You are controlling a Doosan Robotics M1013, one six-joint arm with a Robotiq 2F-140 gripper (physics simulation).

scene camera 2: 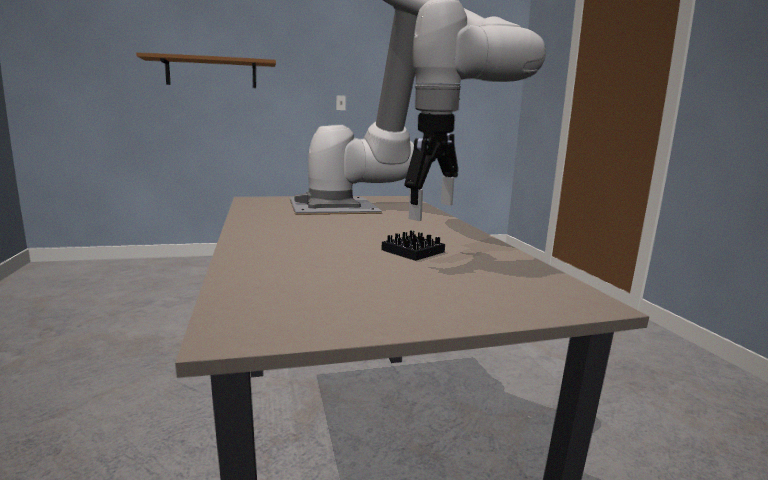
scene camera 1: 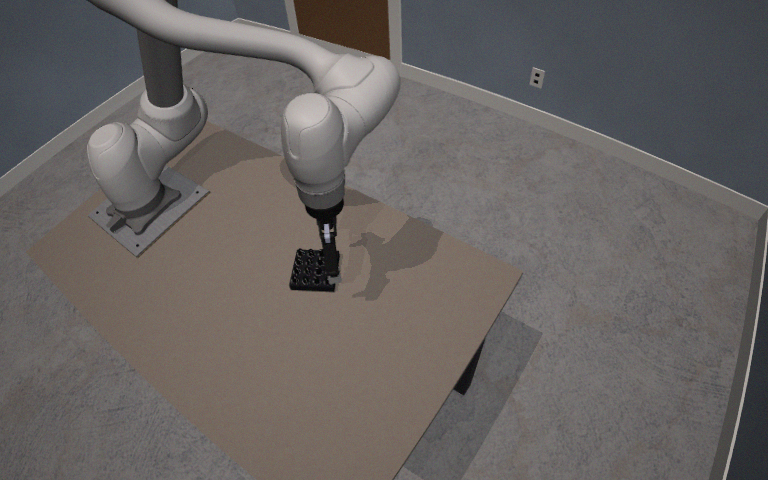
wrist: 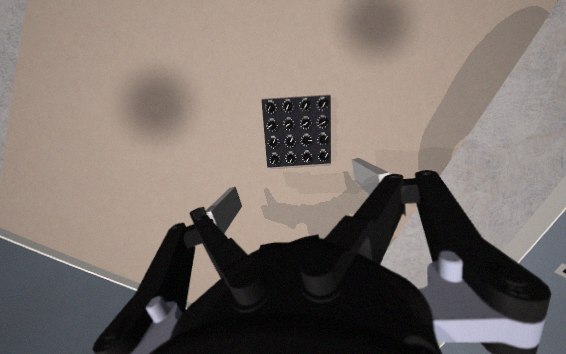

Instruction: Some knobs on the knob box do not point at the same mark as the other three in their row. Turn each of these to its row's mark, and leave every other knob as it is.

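Places are measured from the arm's base along level axes (x ahead, y left, z up), in metres.
Where they show: gripper, between the fingertips: (scene camera 2: pixel 431 211) (wrist: pixel 293 184); arm's base, origin of its link: (scene camera 2: pixel 330 203) (scene camera 1: pixel 143 204).
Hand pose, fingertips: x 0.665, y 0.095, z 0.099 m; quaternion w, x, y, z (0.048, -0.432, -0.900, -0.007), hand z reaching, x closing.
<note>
Things, the pixels of their top centre, and the offset from my fingertips. Level surfaces: height alone.
- black knob box, centre of its top: (wrist: pixel 298 132) (scene camera 2: pixel 414 236) (scene camera 1: pixel 313 264) 0.061 m back, 0.014 m right, 0.071 m down
- third knob, centre of its top: (wrist: pixel 307 140) 0.055 m back, 0.004 m left, 0.072 m down
- bottom row's rightmost knob, centre of its top: (wrist: pixel 325 157) 0.044 m back, 0.041 m left, 0.072 m down
- brown table, height of its surface: 0.110 m down
The black knob box (scene camera 1: pixel 311 288) (scene camera 2: pixel 399 251) (wrist: pixel 281 133) lies flat on the table, with four rows of four black knobs with pale pointer lines. In the wrist view, the third knob (wrist: pixel 306 140) in the third row from the top points right, while its row neighbours appear to point up and right. The bottom row's rightmost knob (wrist: pixel 324 155) seems to point up-right, unlike its neighbours; its exact mark is too small to tell. My gripper (scene camera 2: pixel 431 211) (wrist: pixel 293 184) is open and empty, above the box and apart from it. In scene camera 1 its finger hides part of the box's right side.
The brown table (scene camera 1: pixel 254 339) (scene camera 2: pixel 317 305) (wrist: pixel 90 50) carries the arm's base plate (scene camera 1: pixel 138 249) (scene camera 2: pixel 339 210) at its far end. The arm's shadow falls beside the box. A wooden shelf (scene camera 2: pixel 206 59) hangs on the back wall.
</note>
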